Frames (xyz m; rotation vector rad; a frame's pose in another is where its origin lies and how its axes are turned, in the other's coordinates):
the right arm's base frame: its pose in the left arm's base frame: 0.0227 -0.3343 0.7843 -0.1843 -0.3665 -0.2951
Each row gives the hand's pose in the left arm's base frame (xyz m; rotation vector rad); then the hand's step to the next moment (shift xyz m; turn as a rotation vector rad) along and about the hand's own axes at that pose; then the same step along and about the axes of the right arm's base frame.
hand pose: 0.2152 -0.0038 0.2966 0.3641 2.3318 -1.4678
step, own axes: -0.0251 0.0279 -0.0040 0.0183 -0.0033 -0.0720
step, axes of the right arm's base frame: 0.0220 0.0257 -0.0167 -0.0336 0.0481 0.0457
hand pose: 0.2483 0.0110 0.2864 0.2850 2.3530 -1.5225
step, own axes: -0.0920 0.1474 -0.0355 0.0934 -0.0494 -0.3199
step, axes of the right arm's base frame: 0.0628 0.1385 -0.0912 -0.1568 0.1899 0.2299
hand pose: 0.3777 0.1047 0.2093 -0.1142 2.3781 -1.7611
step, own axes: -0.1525 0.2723 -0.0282 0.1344 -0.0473 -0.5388
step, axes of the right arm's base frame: 0.0170 0.2035 -0.2377 -0.2583 0.3450 0.3533
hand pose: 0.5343 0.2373 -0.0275 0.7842 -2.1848 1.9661
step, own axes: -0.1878 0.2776 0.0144 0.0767 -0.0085 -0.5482
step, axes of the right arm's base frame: -0.0967 0.1048 -0.3036 -0.2595 0.3879 0.2978
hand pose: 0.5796 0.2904 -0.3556 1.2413 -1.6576 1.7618
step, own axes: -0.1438 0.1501 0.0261 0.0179 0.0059 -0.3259
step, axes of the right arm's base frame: -0.1071 -0.0021 -0.1801 -0.1616 0.2407 0.1500
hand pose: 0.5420 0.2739 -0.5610 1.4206 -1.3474 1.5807
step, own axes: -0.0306 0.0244 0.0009 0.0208 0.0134 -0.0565
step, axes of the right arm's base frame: -0.0263 -0.0025 -0.0289 -0.0350 0.0288 0.0418
